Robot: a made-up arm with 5 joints.
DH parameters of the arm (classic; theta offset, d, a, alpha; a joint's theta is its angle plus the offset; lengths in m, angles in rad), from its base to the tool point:
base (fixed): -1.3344 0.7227 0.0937 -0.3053
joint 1: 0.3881 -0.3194 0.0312 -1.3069
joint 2: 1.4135 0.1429 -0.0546 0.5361
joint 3: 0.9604 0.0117 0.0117 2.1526
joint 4: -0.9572 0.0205 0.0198 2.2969
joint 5: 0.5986 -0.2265 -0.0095 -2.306
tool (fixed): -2.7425 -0.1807 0 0
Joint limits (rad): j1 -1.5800..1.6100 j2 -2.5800..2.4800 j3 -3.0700..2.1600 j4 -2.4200..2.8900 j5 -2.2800..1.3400
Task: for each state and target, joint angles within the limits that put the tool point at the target. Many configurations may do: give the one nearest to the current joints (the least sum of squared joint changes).
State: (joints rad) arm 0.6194 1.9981 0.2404 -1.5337 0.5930
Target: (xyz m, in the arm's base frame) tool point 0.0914 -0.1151 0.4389
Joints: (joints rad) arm 1.0736 1.8446 0.2463 -1.4218 0.7325
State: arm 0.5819 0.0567 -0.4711 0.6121 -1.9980
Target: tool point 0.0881 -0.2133 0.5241
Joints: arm -0.0823 -0.0054 -0.6453 0.8244 -2.2322
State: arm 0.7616 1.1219 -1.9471 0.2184 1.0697
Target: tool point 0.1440 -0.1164 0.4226
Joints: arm 0.9820 0.6300 -2.5314 0.5050 1.2162
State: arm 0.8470 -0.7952 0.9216 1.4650 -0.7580
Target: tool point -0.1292 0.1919 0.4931
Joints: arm 1.3546 -0.6874 0.7855 0.9053 -0.2915
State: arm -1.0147 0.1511 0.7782 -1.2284 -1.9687
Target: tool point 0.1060 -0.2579 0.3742
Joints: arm -1.5800 0.4798 0.4129 -1.0192 -2.1203
